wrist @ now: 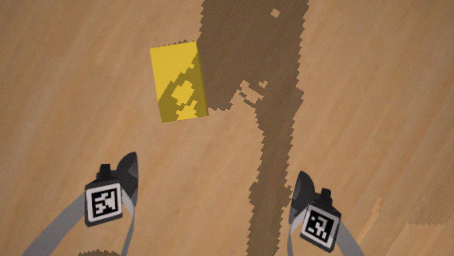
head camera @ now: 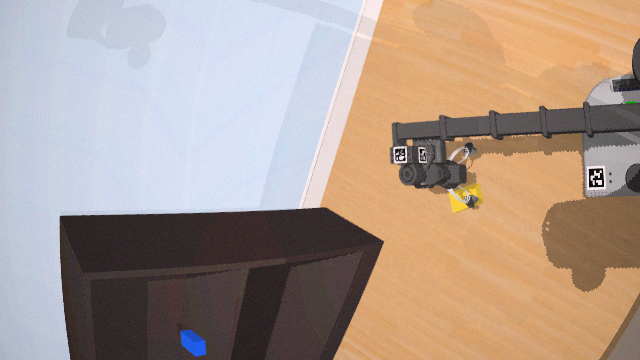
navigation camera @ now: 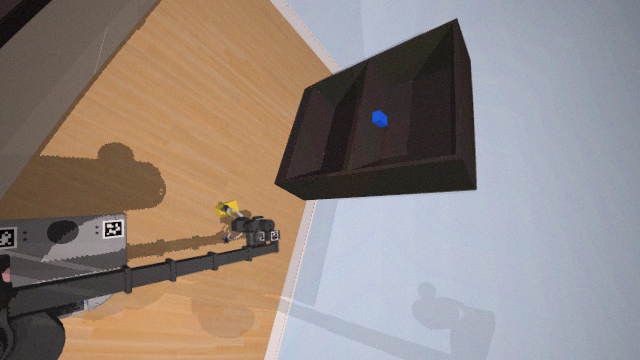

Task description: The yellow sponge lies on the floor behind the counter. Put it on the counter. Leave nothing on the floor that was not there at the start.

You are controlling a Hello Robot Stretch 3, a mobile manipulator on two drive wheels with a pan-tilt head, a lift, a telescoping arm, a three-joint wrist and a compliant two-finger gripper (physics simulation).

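Places are measured from the robot's base along level axes (x back, y left, z down), in centimetres.
Pixels of known places: gripper, between the fingertips: (wrist: 216, 180) (head camera: 473, 175) (navigation camera: 223, 223); robot's base, origin of its link: (head camera: 635, 177) (navigation camera: 63, 230).
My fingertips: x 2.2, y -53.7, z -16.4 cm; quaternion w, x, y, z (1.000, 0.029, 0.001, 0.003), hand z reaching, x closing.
Observation:
Ahead of a thing's pixels: the offset from my fingertips to its middle. "spot": to the spot under its first point.
The yellow sponge @[dx -6.4, dy -9.0, dz +14.1 cm] (head camera: 457, 204) (navigation camera: 234, 205) (wrist: 172, 65) lies flat on the wooden floor, partly in shadow. My gripper (head camera: 470, 174) (navigation camera: 226, 224) (wrist: 216, 180) is open, with nothing between its fingers. It points down above the floor. In the head and navigation views one fingertip overlaps the sponge. In the wrist view the sponge is ahead of the left finger, up and left of the middle between the fingertips, and apart from both. A grey-brown panel that looks like part of the counter (head camera: 627, 332) (navigation camera: 95, 60) shows at the lower right of the head view and upper left of the navigation view.
A dark shelf unit @[spot: dx -15.5, dy -52.3, dz -48.4 cm] (head camera: 200, 242) (navigation camera: 390, 181) stands by the pale blue wall (head camera: 175, 125) (navigation camera: 550, 200), with a blue block @[dx -52.7, dy -73.3, dz -43.9 cm] (head camera: 193, 343) (navigation camera: 380, 119) in it. A white baseboard (head camera: 345, 100) edges the floor. My extended arm (head camera: 517, 122) (navigation camera: 150, 271) reaches from my base (head camera: 595, 155) toward the wall.

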